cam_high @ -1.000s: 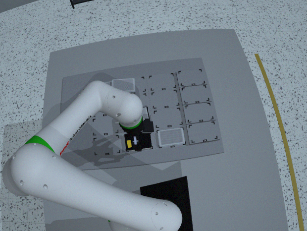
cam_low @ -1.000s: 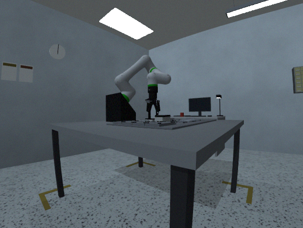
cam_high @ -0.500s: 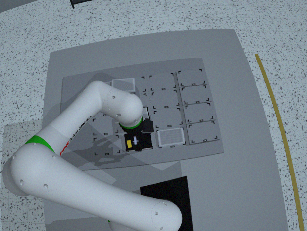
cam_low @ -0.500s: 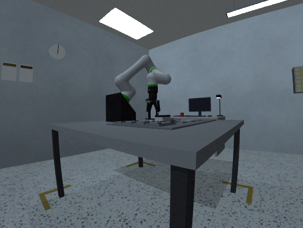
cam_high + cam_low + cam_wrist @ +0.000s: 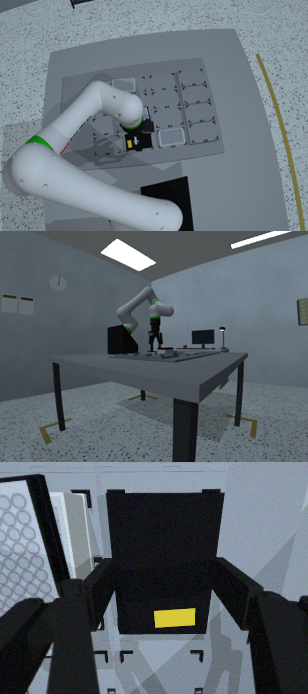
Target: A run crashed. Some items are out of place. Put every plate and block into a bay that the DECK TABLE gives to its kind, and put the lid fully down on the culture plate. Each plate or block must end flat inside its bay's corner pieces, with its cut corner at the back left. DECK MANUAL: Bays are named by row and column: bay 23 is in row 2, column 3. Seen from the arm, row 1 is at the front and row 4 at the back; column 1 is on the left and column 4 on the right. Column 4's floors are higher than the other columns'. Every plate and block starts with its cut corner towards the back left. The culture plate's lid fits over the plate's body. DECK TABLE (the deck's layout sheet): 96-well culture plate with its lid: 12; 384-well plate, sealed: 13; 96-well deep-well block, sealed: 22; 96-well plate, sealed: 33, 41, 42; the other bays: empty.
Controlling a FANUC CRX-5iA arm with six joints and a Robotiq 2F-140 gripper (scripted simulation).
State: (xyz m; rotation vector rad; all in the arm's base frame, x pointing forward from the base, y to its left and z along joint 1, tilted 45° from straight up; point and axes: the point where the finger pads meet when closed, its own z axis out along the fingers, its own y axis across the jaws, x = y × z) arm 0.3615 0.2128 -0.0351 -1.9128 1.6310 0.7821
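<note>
Right now my hand is 2 cm above the black lid. From my hand the other things lie so: culture plate 3 cm below; deep-well block 11 cm ahead, 1 cm to the left, 2 cm below; dark-sided plate 11 cm ahead, 1 cm to the left, 1 cm above.
</note>
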